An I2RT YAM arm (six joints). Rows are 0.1 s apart.
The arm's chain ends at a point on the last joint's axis. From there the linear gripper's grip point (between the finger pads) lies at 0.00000 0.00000 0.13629 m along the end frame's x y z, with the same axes.
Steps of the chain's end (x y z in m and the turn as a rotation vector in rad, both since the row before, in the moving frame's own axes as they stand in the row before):
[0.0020 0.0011 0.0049 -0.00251 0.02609 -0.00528]
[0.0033 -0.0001 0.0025 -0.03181 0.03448 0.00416]
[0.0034 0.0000 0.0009 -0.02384 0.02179 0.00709]
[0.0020 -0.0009 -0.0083 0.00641 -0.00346 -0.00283]
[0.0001 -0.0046 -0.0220 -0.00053 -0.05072 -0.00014]
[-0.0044 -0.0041 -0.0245 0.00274 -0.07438 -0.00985]
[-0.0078 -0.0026 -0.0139 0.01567 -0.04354 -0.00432]
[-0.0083 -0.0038 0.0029 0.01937 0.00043 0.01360]
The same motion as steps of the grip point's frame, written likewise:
[0.0056 0.0014 0.0049 -0.00251 0.02609 -0.00528]
[0.0080 0.0042 0.0024 -0.03181 0.03448 0.00416]
[0.0064 0.0033 0.0008 -0.02384 0.02179 0.00709]
[0.0015 -0.0018 -0.0083 0.00641 -0.00346 -0.00283]
[-0.0068 -0.0045 -0.0222 -0.00053 -0.05072 -0.00014]
[-0.0145 -0.0044 -0.0249 0.00274 -0.07438 -0.00985]
[-0.0137 -0.0047 -0.0140 0.01567 -0.04354 -0.00432]
[-0.0082 -0.0064 0.0029 0.01937 0.00043 0.01360]

